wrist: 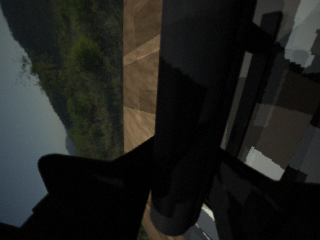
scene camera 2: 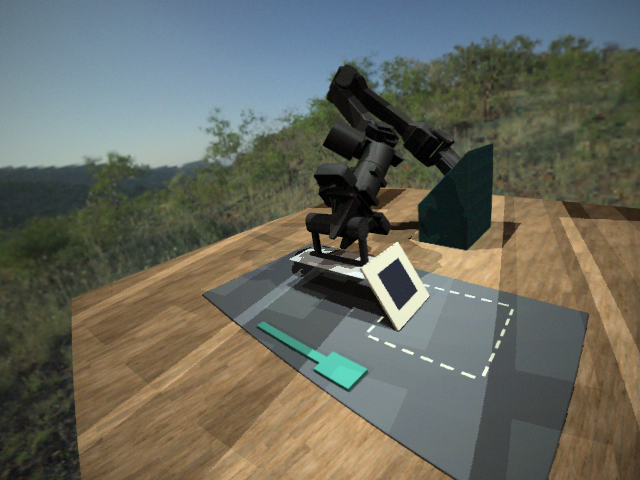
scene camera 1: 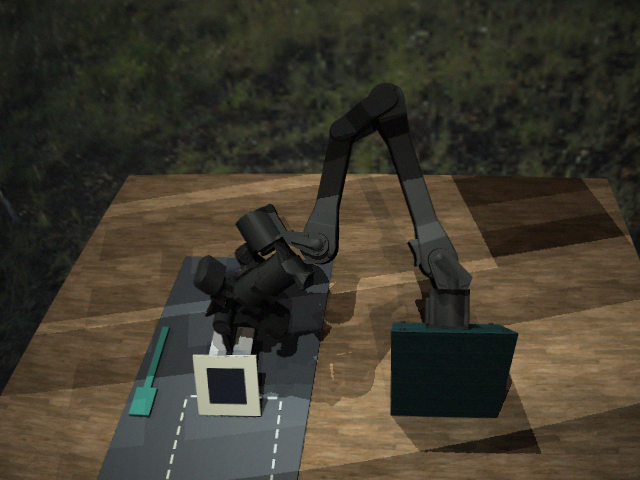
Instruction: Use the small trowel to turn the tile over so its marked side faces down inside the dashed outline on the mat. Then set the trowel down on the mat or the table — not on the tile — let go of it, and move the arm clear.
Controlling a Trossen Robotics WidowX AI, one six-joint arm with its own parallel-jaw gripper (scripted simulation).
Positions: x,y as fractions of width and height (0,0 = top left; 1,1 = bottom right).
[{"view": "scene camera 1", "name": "my gripper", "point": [0.33,0.67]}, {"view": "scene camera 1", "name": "tile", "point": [0.35,0.80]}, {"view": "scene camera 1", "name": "green trowel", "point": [0.22,0.84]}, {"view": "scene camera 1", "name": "dark mat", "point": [0.45,0.76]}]
